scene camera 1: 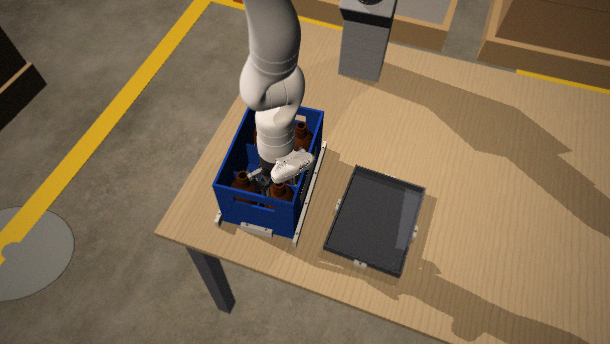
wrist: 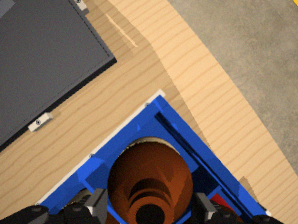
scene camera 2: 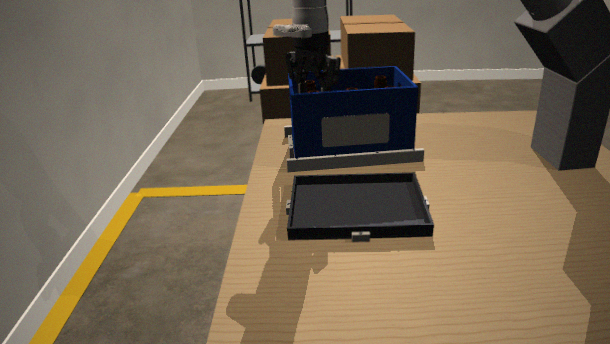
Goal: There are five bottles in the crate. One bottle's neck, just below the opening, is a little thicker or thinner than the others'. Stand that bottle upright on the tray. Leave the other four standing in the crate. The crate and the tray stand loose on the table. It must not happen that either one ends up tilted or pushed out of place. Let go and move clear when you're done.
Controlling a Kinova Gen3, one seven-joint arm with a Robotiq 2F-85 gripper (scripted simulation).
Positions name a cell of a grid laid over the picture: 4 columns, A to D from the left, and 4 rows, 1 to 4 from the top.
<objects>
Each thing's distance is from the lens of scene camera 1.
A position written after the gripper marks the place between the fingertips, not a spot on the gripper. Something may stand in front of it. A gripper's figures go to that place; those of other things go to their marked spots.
gripper (scene camera 1: B3): 0.99 m
crate (scene camera 1: B2): 1.11 m
dark tray (scene camera 1: C3): 1.12 m
</objects>
